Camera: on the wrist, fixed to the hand. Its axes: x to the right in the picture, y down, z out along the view.
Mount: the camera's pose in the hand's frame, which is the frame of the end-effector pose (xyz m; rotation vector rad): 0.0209 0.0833 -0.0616 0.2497 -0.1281 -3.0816
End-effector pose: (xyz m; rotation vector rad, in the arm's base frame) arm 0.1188 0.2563 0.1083 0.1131 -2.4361 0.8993
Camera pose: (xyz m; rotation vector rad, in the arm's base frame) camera 0.1079 0.3614 0.1098 2.4862 0.0963 -0.4989
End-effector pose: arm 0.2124 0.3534 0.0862 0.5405 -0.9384 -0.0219
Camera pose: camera 0.2548 0.4471 0.1107 -1.6019 -0.6454 2.5537
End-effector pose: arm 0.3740 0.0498 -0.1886 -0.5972 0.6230 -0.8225
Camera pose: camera 0.3814 0.0634 -0.2932 0.6482 0.8850 2.2090
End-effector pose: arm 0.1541 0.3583 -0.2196 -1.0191 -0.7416 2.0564
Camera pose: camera 0.1679 0.3374 -0.3223 0.7202 -0.7455 -0.6319
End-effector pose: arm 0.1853 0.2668 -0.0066 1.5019 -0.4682 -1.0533
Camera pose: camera 0.2687 0.2659 0.0583 -0.5898 -1.3944 1.4608
